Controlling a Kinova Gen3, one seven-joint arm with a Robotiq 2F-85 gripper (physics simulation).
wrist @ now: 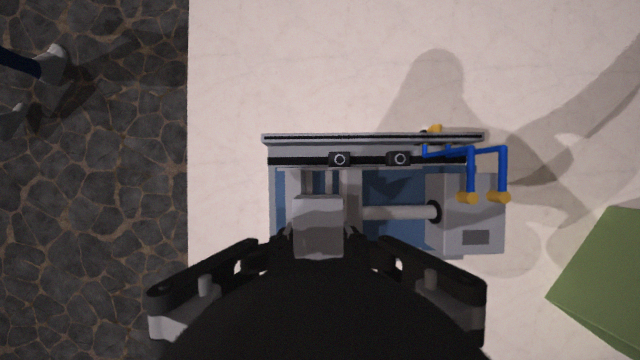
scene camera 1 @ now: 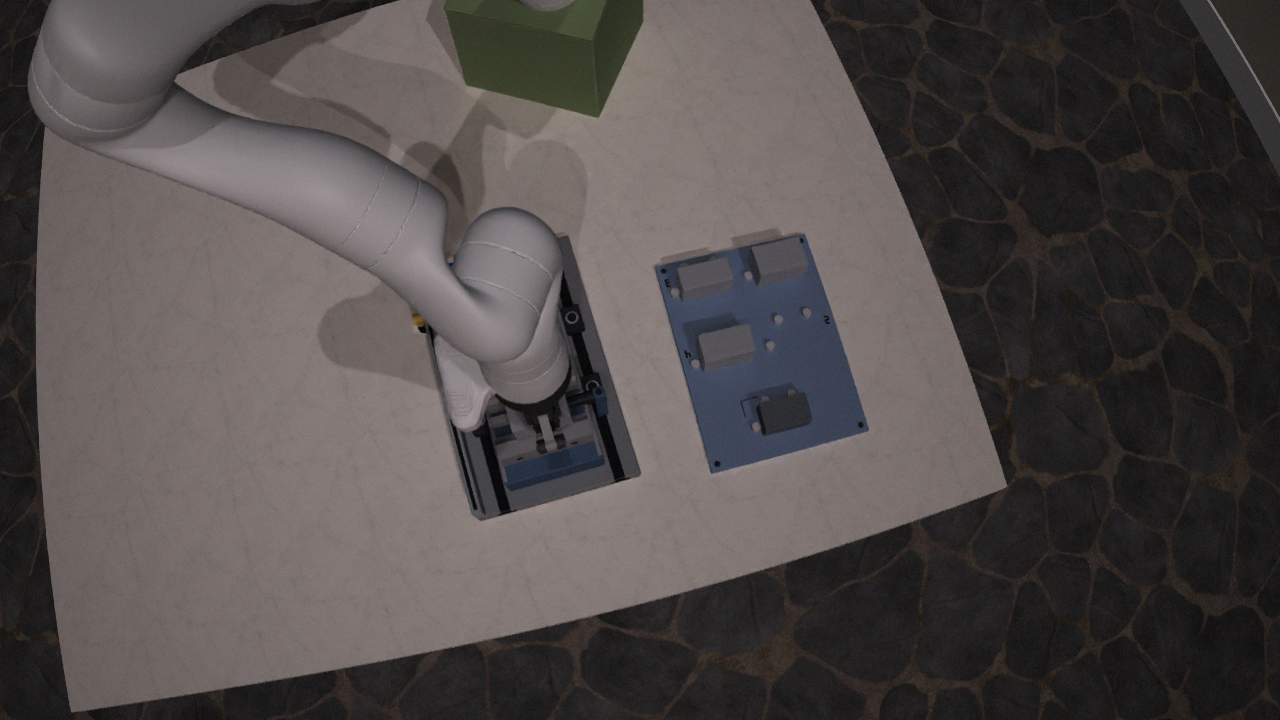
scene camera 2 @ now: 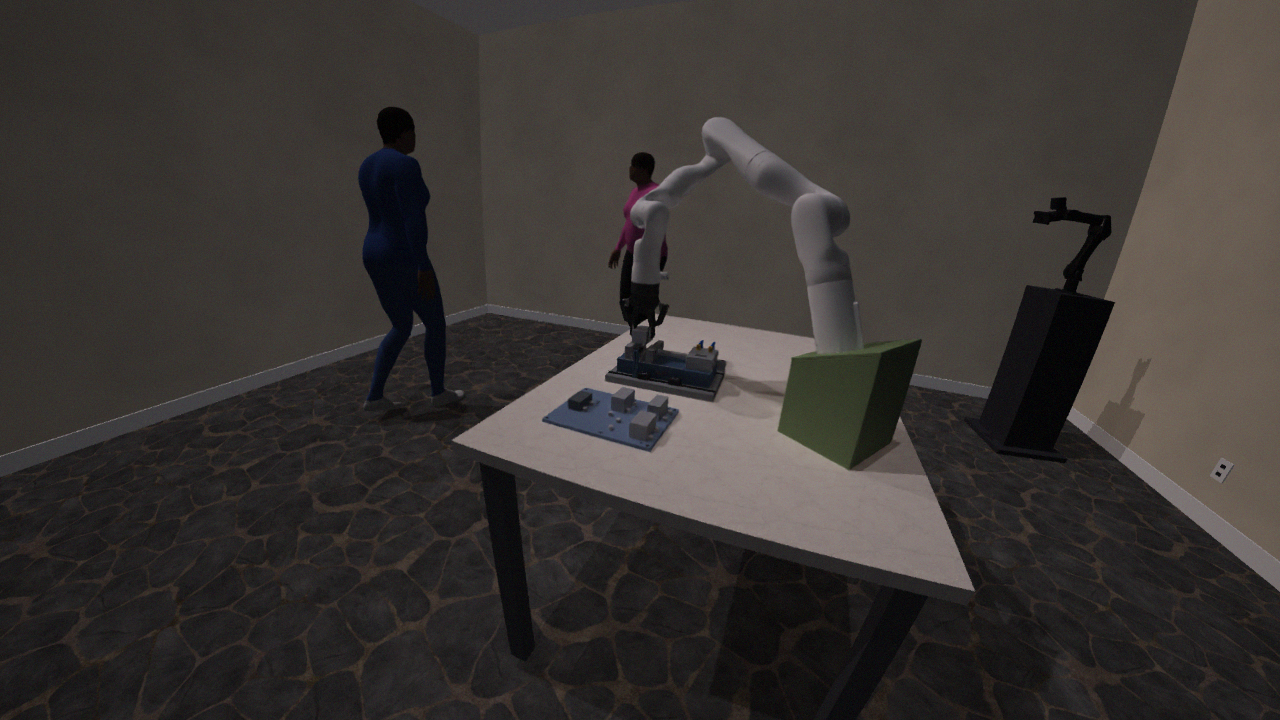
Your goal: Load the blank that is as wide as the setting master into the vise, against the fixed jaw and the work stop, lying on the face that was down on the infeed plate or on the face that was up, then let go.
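Seen in the pictures: gripper, fingertip midpoint: (wrist: 318,231) (scene camera 2: 641,338); arm's base at its link origin: (scene camera 2: 838,350).
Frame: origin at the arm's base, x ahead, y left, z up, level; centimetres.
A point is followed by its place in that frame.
Note:
My gripper (scene camera 1: 548,437) @(x 47.0, y -18.2, z -8.9 cm) (scene camera 2: 640,333) @(x 47.0, y -18.2, z -8.9 cm) (wrist: 318,231) @(x 47.0, y -18.2, z -8.9 cm) points down and is shut on a light grey blank (wrist: 318,227) @(x 46.9, y -19.4, z -6.1 cm), one finger on each side. The blank is over the jaw gap of the vise (scene camera 1: 554,467) @(x 51.9, y -19.4, z -14.1 cm) (scene camera 2: 666,368) @(x 38.6, y -12.8, z -14.6 cm), close above the jaws; whether it touches them is unclear. The fixed jaw (wrist: 292,181) is at the left in the wrist view. The moving jaw (wrist: 353,182) is on the screw side, with two thin strips between the jaws. A blue end piece (scene camera 1: 600,401) @(x 47.5, y -12.3, z -12.0 cm), seemingly of the work stop, shows at the vise's right side. A dark block (scene camera 1: 785,412) @(x 55.2, y 6.4, z -16.8 cm) (scene camera 2: 580,400) @(x 54.2, y 8.7, z -16.8 cm), perhaps the setting master, lies on the infeed plate (scene camera 1: 832,358) @(x 51.1, y 15.0, z -19.3 cm).
Three grey blocks (scene camera 1: 705,278) @(x 37.6, y 4.3, z -15.7 cm) (scene camera 1: 778,262) @(x 38.9, y 13.0, z -15.7 cm) (scene camera 1: 726,347) @(x 46.1, y 3.1, z -15.7 cm) stand on the plate among small pegs. Blue handles with yellow ends (wrist: 467,197) @(x 31.9, y -19.8, z -9.1 cm) rise over the vise's screw end. A green block (scene camera 1: 537,53) @(x 4.7, y -3.9, z -8.2 cm) (scene camera 2: 841,402) @(x -0.1, y 10.3, z -7.3 cm) (wrist: 600,280) @(x 5.4, y -3.1, z -16.2 cm) stands at the arm's base. Two people stand beyond the table.

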